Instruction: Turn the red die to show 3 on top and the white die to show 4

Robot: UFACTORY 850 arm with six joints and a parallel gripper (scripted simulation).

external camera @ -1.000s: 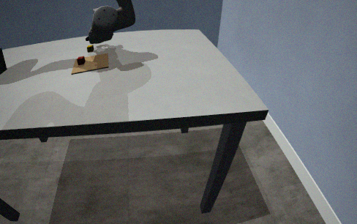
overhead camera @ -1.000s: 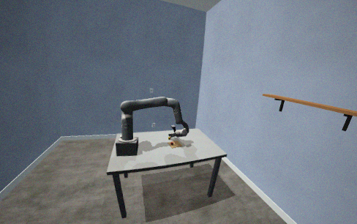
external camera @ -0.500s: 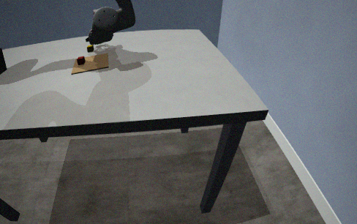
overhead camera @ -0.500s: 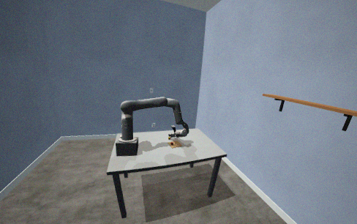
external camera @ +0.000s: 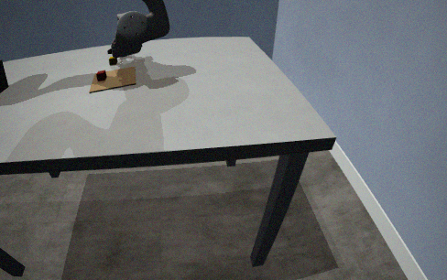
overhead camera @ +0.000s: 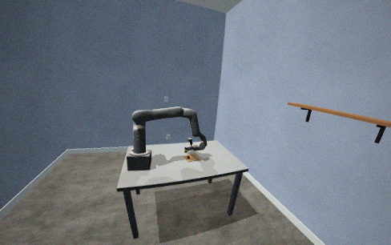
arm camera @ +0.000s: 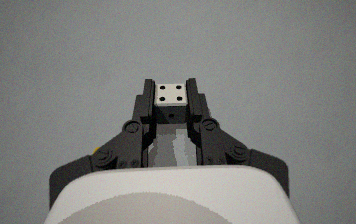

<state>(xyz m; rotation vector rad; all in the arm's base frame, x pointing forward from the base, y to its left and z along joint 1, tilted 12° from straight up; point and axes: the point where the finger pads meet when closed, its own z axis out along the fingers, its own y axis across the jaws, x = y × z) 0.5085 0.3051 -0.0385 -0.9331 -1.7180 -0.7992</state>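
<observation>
Now: the white die 10 mm to the left of my hand and 10 mm below it. The rest, counted from my hand: tan mat 190 mm to the right, 30 mm ahead, 20 mm below; then red die 200 mm to the right, 10 mm below; then yellow die 60 mm to the right, 20 mm behind, 10 mm below.
</observation>
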